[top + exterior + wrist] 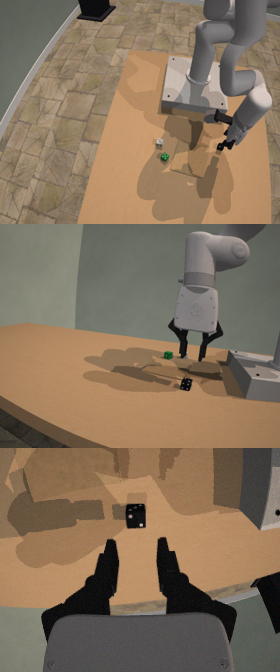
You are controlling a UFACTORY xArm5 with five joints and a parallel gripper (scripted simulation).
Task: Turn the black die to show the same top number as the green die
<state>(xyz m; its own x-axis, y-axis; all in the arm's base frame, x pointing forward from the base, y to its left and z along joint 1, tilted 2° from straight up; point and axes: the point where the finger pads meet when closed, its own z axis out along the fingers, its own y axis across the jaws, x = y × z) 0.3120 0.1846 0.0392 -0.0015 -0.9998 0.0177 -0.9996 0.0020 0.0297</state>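
Right now my hand is 90 mm above the black die. From my hand the other things lie so: tan mat 110 mm to the right, 100 mm below, 90 mm ahead; then green die 210 mm to the right, 120 mm ahead, 90 mm below; then white die 250 mm to the right, 90 mm below, 70 mm ahead.
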